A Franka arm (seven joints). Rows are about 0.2 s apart.
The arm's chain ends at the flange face. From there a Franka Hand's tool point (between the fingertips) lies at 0.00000 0.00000 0.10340 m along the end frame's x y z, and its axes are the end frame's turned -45 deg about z.
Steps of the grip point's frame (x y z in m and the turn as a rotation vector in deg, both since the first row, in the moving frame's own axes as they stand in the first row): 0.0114, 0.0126, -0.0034, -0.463, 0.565, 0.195; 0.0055, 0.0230, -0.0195, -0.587, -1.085, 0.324; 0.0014, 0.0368, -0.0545, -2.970, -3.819, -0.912; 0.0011, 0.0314, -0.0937, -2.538, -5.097, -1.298; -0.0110, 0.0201, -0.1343, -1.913, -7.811, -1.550
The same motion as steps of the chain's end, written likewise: 0.0157, 0.0010, -0.0034, 0.072, 0.727, 0.195; 0.0208, 0.0102, -0.0195, -1.182, -0.352, 0.324; 0.0280, 0.0164, -0.0541, -4.801, -0.600, -0.912; 0.0261, 0.0117, -0.0932, -5.399, -1.809, -1.298; 0.0138, 0.0095, -0.1333, -6.876, -4.171, -1.550
